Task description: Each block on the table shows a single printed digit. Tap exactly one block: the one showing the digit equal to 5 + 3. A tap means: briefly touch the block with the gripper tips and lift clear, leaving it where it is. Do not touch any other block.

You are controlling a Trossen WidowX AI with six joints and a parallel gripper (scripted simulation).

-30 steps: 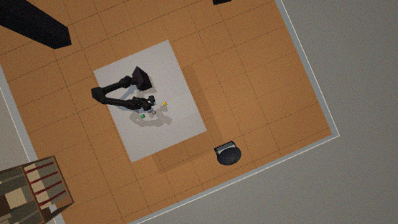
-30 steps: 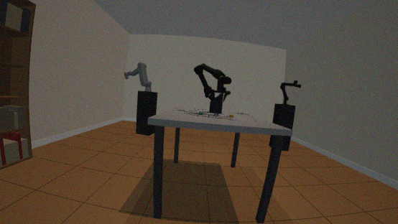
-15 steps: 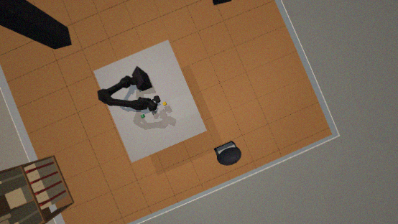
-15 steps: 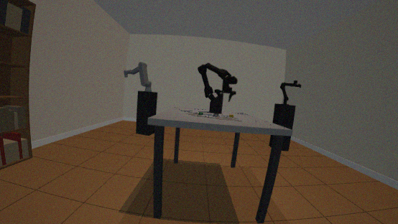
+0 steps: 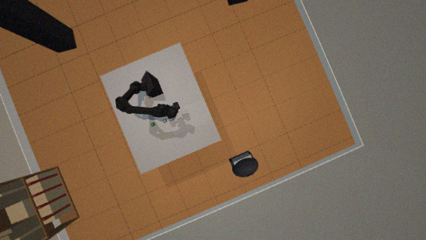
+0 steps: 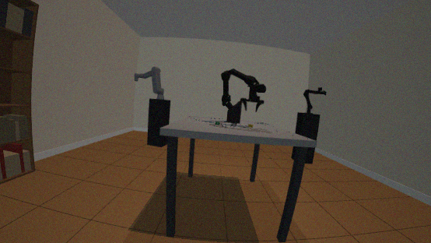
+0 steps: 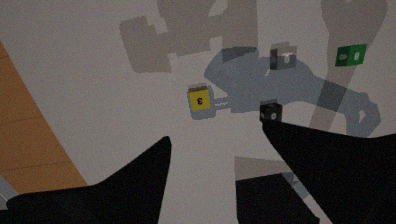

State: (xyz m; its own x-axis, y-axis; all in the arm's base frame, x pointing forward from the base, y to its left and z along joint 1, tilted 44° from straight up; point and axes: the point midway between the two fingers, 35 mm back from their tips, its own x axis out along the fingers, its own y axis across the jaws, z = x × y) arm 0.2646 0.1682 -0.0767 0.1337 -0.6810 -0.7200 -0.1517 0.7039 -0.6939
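Now: the green block 26 cm to the right of my gripper tip, 11 cm below it and 7 cm ahead of it. From my gripper tip the other things lie so: black block 12 cm to the right, 11 cm below, 3 cm behind; grey block 13 cm to the right, 11 cm below, 7 cm ahead; yellow block 11 cm below, 1 cm to the left.
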